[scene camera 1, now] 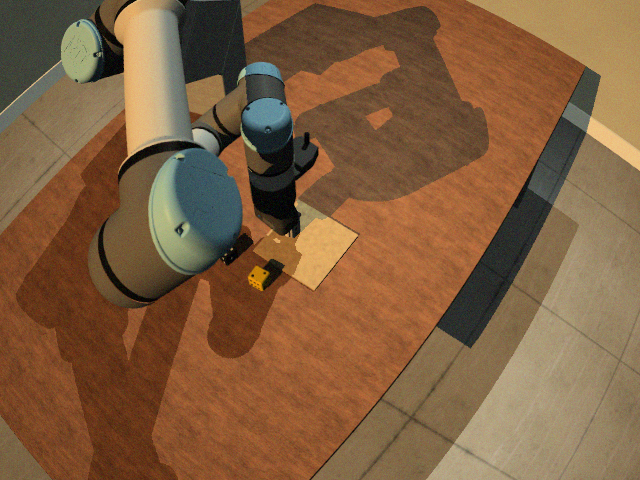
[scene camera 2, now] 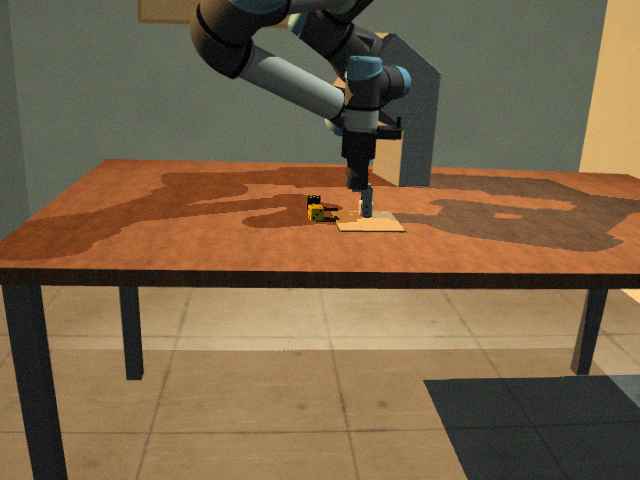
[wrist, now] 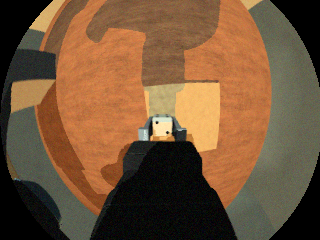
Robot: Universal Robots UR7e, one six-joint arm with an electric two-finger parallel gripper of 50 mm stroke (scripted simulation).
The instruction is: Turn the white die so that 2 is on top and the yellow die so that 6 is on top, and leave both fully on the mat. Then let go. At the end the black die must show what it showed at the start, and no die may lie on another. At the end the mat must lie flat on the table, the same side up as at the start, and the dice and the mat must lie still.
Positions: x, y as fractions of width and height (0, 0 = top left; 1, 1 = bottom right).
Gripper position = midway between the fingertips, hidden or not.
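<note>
There's a tan mat (scene camera 1: 0.48, 0.54), and scene camera 2 shows the mat too (scene camera 2: 0.54, 0.46), as does the wrist view (wrist: 0.61, 0.44). As for the gripper (scene camera 2: 0.57, 0.44), you'd find it in scene camera 1 as well (scene camera 1: 0.45, 0.48), and the wrist view shows the gripper too (wrist: 0.51, 0.51).
</note>
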